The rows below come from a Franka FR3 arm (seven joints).
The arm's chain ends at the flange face. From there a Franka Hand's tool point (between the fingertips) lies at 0.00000 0.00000 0.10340 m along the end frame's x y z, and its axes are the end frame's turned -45 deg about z.
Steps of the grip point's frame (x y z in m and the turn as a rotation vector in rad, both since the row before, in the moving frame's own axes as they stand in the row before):
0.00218, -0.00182, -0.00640, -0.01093, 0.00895, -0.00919
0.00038, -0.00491, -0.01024, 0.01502, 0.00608, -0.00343
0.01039, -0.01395, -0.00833, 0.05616, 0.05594, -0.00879
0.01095, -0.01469, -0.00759, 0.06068, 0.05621, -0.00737
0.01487, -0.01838, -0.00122, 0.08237, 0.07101, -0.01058
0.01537, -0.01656, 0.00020, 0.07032, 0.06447, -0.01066
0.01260, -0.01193, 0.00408, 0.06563, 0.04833, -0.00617
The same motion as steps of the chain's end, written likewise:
-0.00120, -0.00297, -0.00639, -0.00140, 0.01406, -0.00919
-0.00255, -0.00220, -0.01023, 0.01492, -0.00632, -0.00343
-0.00247, -0.00902, -0.00801, 0.07927, -0.00016, -0.00879
-0.00229, -0.00959, -0.00724, 0.08265, -0.00316, -0.00737
-0.00159, -0.01232, -0.00061, 0.10846, -0.00803, -0.01058
-0.00036, -0.01274, 0.00067, 0.09531, -0.00414, -0.01066
0.00176, -0.00903, 0.00442, 0.08058, -0.01223, -0.00617

